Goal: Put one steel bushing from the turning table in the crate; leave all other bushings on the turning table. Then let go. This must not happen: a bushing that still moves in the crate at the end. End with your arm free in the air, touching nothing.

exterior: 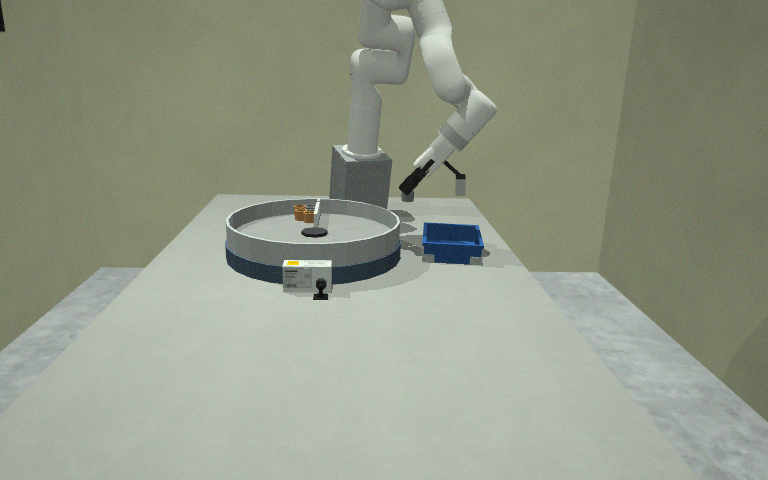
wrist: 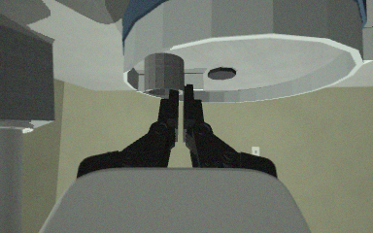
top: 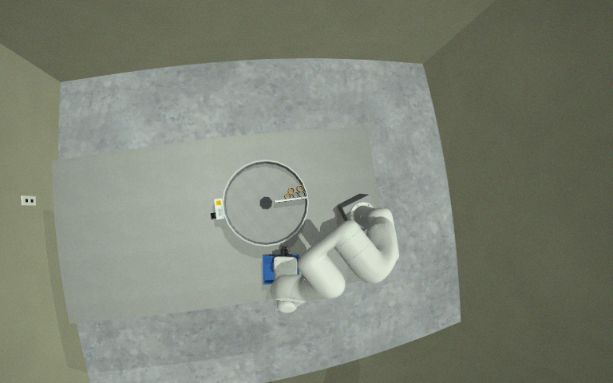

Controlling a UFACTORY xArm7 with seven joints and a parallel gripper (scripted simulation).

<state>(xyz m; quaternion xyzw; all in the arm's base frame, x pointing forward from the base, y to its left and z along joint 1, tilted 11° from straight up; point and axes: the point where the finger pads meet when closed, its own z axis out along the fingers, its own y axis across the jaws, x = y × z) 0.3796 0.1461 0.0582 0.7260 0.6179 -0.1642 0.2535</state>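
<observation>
Now: hand 10 mm short of the blue crate, 120 mm to the right of it and 140 mm above it. Also, from my hand: round turning table: 70 mm ahead, 230 mm to the right, 120 mm below.
</observation>
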